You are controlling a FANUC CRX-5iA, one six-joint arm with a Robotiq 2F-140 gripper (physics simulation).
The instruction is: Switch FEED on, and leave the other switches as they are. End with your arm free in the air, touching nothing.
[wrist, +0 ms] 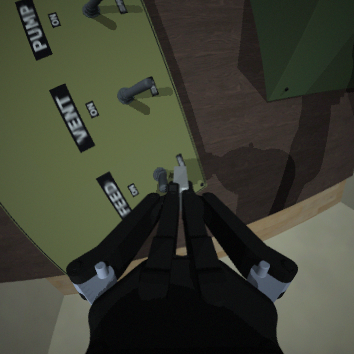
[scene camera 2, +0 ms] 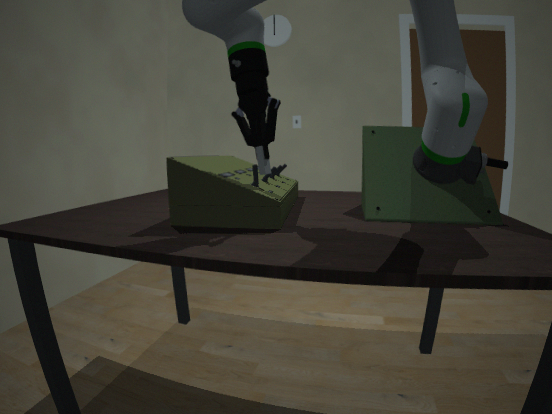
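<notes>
The FEED switch lever stands nearly upright on the sloping green panel box, between its ON plate and its partly hidden OFF plate. The VENT lever leans toward its OFF plate. The PUMP lever, cut by the wrist view's top edge, leans the same way. My gripper is shut and empty, pointing down. Its fingertips are low at the panel, right beside the FEED lever on the OFF side; whether they touch it cannot be told.
The box stands on a dark wooden table. A larger green wedge-shaped housing stands to the right in the scene view, with a white and dark arm section in front of it. A wall and door are behind.
</notes>
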